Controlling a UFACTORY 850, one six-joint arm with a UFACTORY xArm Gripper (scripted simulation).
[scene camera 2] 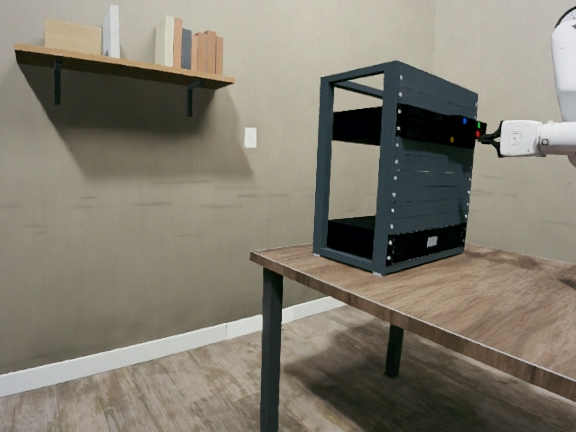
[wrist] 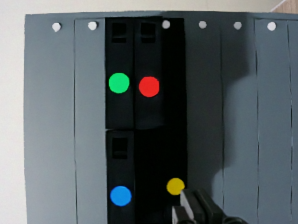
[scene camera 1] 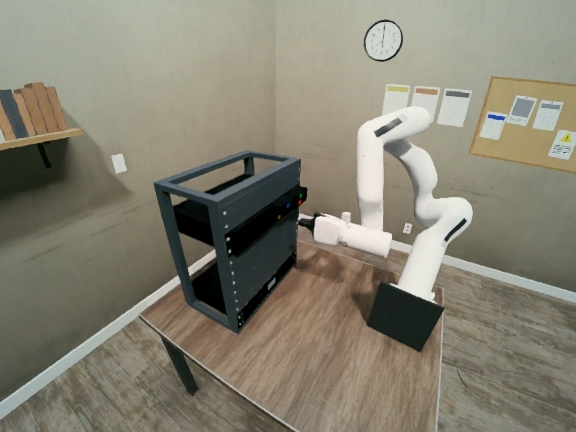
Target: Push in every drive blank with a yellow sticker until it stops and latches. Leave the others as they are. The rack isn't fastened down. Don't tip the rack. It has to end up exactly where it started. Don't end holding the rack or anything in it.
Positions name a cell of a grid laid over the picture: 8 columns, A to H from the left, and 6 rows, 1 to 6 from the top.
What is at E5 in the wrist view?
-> A yellow-stickered drive blank.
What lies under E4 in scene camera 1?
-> My gripper.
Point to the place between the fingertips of my gripper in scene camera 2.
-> At G2
